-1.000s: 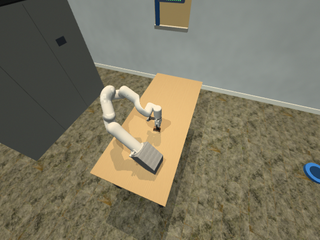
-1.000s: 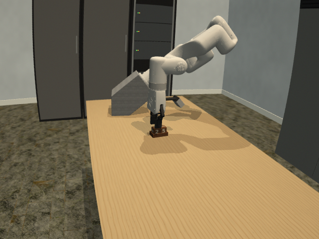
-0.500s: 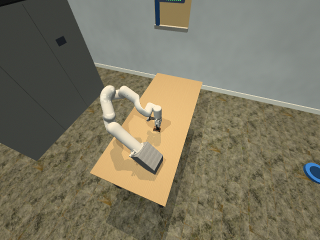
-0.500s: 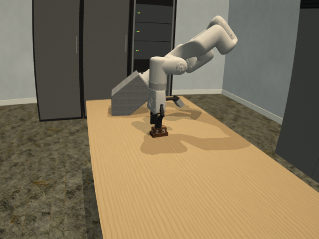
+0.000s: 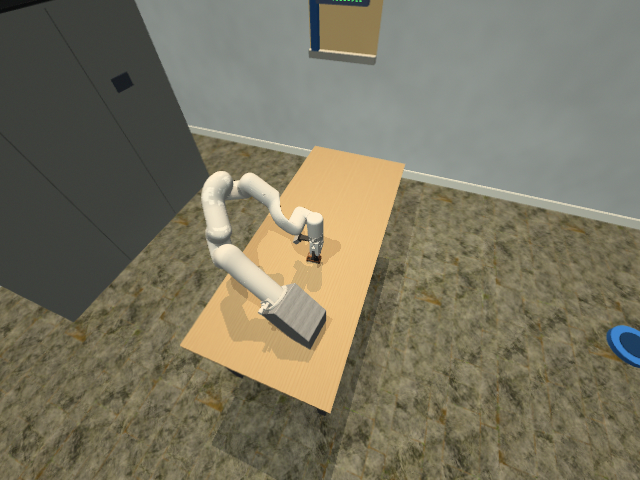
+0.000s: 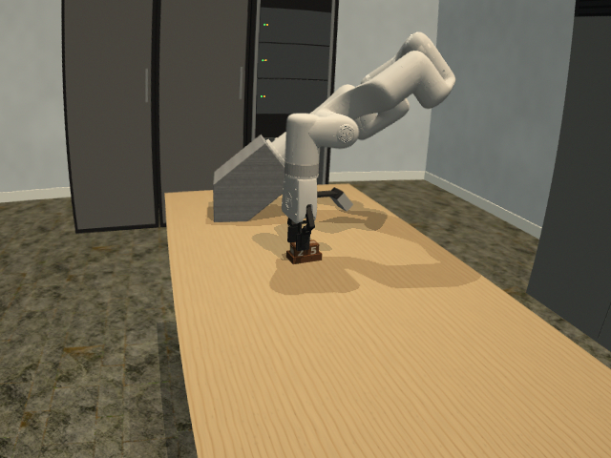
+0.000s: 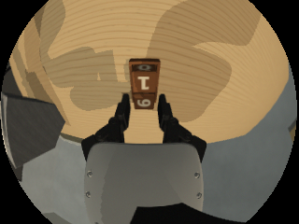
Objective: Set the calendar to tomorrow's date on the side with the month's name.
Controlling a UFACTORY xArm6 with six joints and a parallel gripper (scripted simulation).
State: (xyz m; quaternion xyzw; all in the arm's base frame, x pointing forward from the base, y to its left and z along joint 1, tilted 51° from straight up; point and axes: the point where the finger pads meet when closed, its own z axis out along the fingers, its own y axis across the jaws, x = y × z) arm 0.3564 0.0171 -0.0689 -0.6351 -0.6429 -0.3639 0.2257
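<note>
Right now my hand is 5 cm above the brown calendar tray and 2 cm to the right of it.
</note>
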